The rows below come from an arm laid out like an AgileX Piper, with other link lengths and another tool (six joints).
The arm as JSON. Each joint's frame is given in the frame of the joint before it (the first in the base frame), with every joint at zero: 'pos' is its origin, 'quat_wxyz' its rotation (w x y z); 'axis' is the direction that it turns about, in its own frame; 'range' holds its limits. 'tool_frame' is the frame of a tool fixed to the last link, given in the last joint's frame.
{
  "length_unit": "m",
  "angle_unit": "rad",
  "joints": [
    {
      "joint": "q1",
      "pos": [
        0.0,
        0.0,
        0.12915
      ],
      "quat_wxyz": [
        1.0,
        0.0,
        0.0,
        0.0
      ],
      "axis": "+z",
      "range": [
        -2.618,
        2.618
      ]
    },
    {
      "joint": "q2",
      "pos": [
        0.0,
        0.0,
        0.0
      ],
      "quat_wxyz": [
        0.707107,
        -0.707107,
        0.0,
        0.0
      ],
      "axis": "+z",
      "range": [
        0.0,
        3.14
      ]
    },
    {
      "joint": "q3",
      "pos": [
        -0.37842,
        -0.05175,
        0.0
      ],
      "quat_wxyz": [
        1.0,
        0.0,
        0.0,
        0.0
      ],
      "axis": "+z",
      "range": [
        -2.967,
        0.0
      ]
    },
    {
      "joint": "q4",
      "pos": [
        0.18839,
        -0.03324,
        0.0
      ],
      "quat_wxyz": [
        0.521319,
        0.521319,
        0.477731,
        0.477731
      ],
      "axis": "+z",
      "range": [
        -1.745,
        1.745
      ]
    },
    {
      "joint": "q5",
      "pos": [
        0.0,
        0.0,
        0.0
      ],
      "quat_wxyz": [
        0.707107,
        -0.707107,
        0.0,
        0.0
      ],
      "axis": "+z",
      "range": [
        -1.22,
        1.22
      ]
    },
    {
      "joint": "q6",
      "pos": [
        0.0,
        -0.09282,
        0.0
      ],
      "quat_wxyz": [
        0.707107,
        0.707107,
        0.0,
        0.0
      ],
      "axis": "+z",
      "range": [
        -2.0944,
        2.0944
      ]
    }
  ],
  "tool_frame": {
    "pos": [
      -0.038,
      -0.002,
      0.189
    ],
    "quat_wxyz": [
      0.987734,
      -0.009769,
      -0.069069,
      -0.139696
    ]
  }
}
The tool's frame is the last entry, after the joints.
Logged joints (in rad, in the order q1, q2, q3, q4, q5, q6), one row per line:
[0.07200 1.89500 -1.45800 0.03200 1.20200 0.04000]
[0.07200 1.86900 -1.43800 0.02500 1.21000 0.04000]
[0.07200 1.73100 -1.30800 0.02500 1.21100 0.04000]
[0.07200 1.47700 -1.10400 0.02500 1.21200 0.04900]
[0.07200 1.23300 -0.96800 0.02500 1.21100 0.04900]
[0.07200 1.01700 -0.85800 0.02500 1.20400 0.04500]
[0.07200 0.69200 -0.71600 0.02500 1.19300 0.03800]
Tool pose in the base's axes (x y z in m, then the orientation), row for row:
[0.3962 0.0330 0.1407 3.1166 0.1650 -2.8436]
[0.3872 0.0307 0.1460 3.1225 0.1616 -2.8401]
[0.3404 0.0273 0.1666 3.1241 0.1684 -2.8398]
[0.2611 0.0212 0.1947 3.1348 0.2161 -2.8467]
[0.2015 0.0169 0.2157 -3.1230 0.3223 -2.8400]
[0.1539 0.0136 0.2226 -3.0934 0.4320 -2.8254]
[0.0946 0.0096 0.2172 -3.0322 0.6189 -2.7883]
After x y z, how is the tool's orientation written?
As angles about the fixed x, y, z axes (roll, pitch, yaw), in radians.
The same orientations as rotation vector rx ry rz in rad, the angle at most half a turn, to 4 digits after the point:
[-0.4456 2.9478 0.0734]
[-0.4504 2.9498 0.0645]
[-0.4497 2.9429 0.0635]
[-0.4313 2.8964 0.0565]
[-0.4194 2.7885 0.0429]
[-0.4121 2.6759 0.0291]
[-0.3985 2.4826 0.0057]

